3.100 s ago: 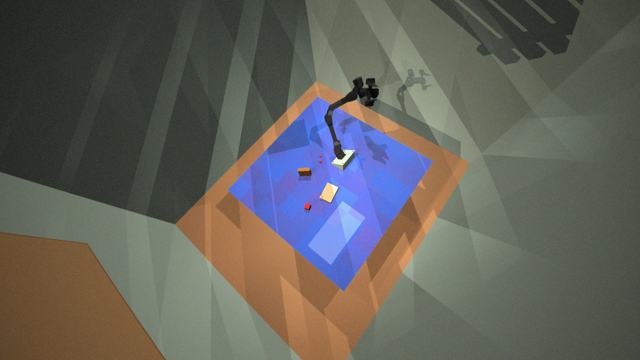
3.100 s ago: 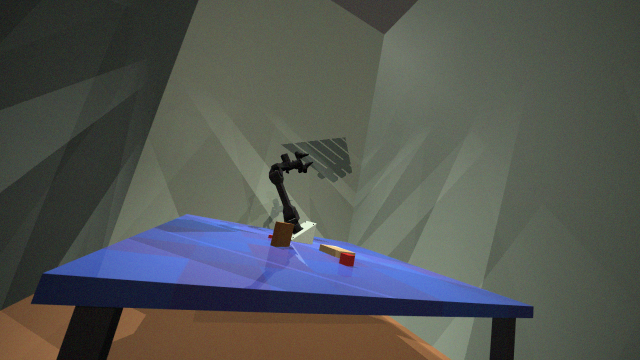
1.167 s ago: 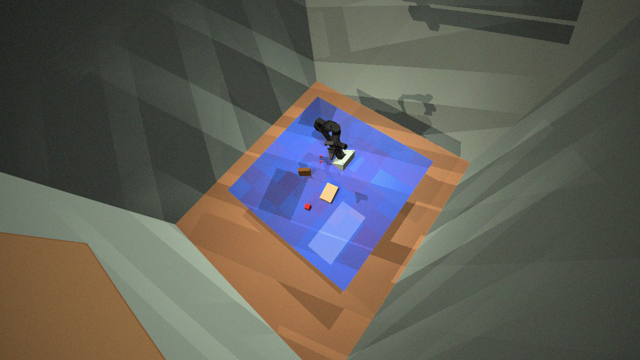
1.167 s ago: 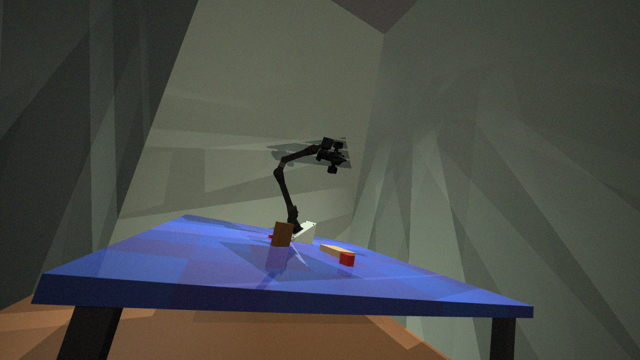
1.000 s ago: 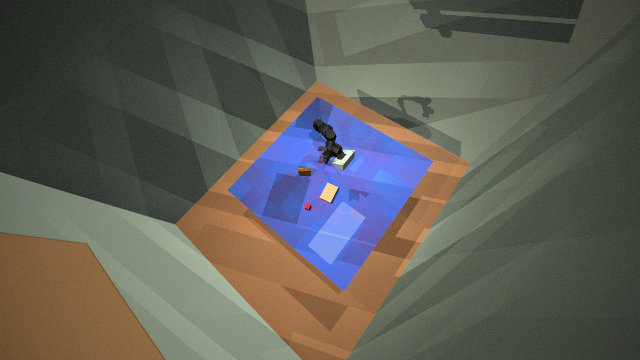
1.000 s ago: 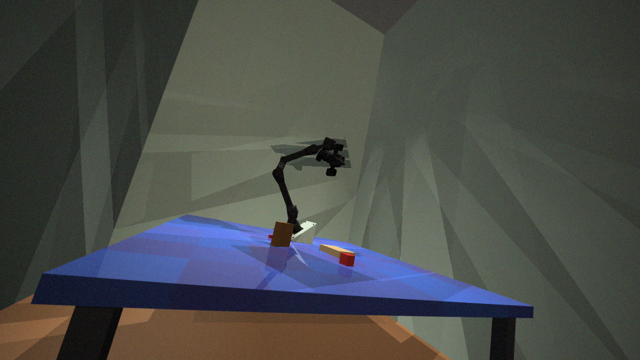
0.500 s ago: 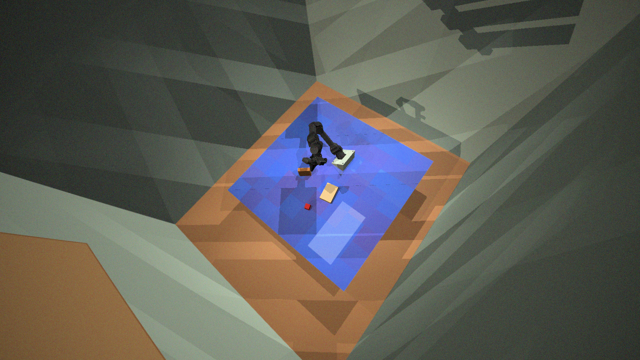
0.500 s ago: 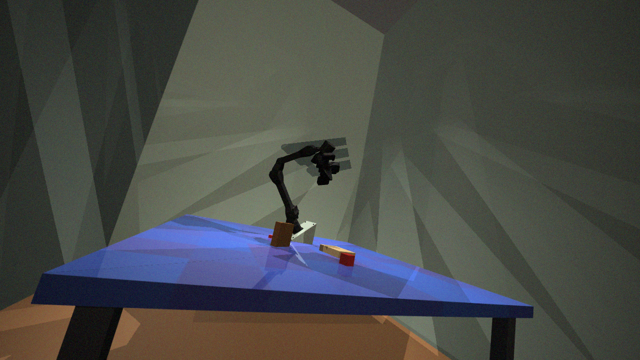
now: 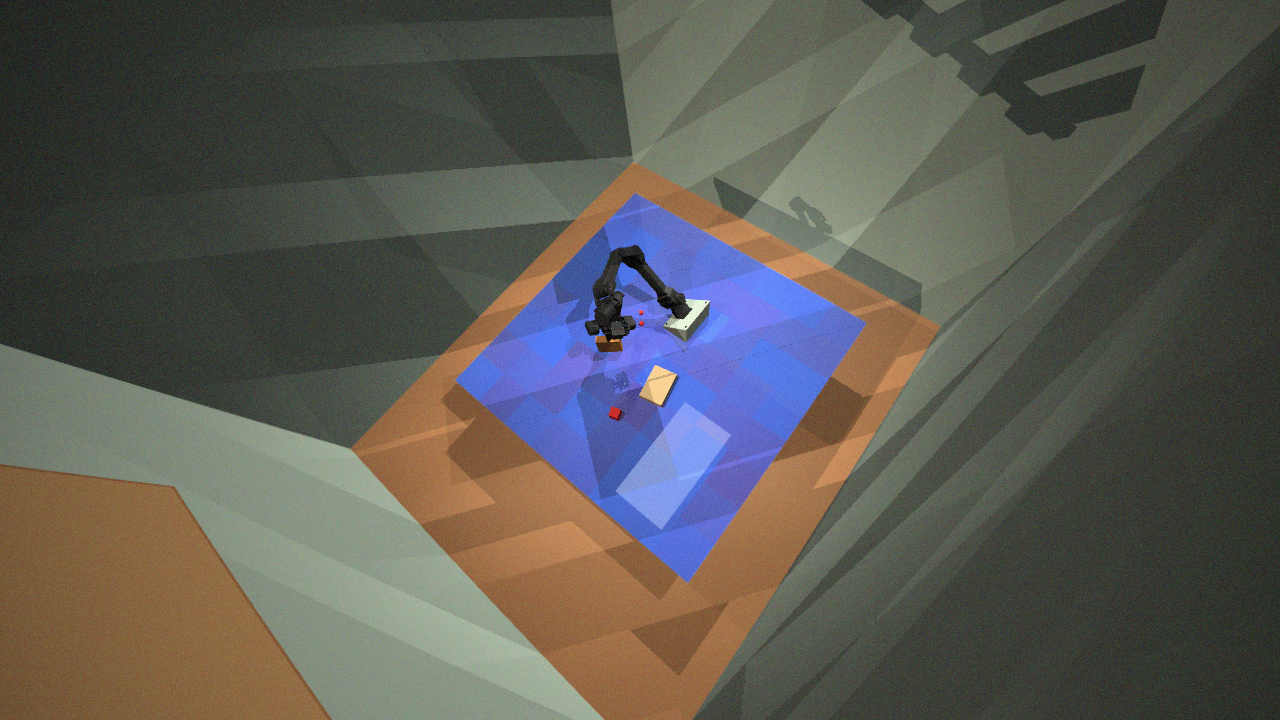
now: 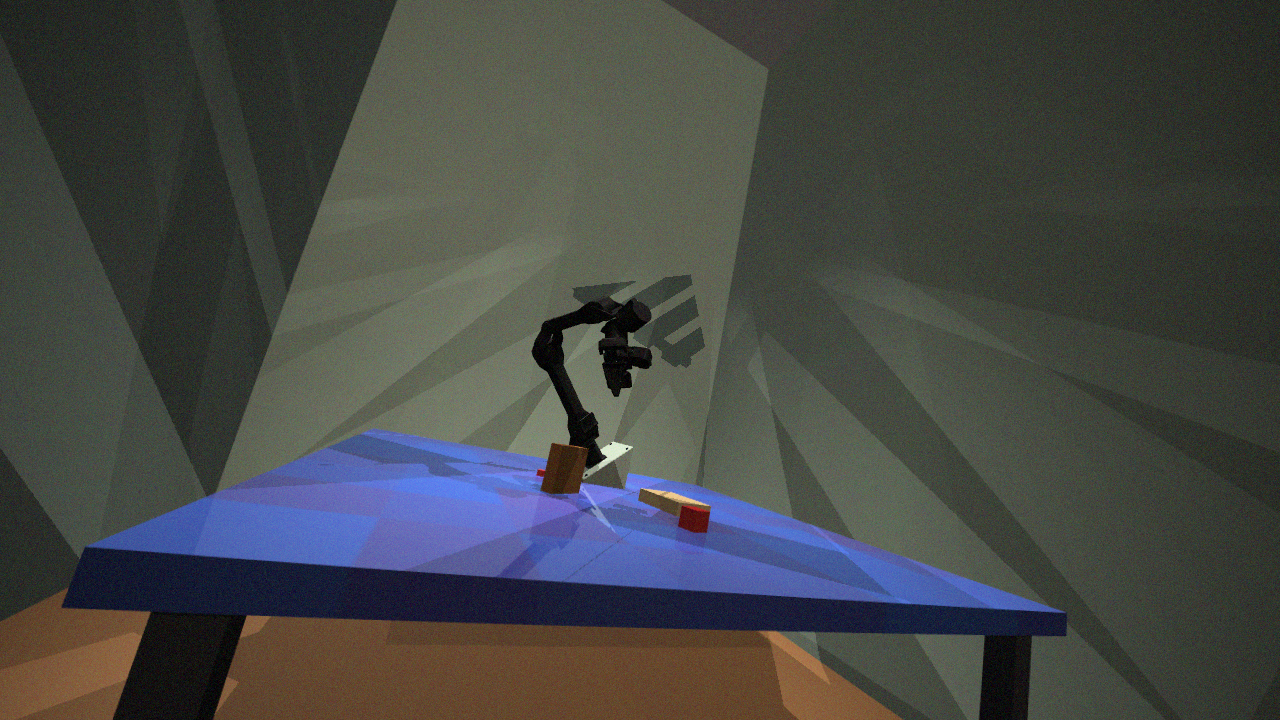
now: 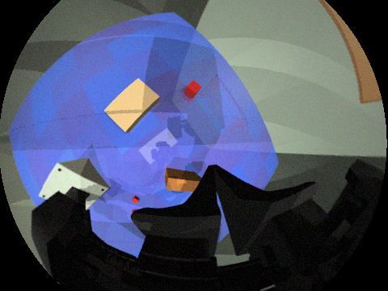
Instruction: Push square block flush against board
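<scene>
Right now my gripper tip is 180 mm above the square block, 70 mm to the left of it and 40 mm past it. The rest, counted from my gripper tip: board (220 mm below, 210 mm to the left, 30 mm behind); then small red cube (210 mm below, 180 mm ahead, 150 mm to the left).
</scene>
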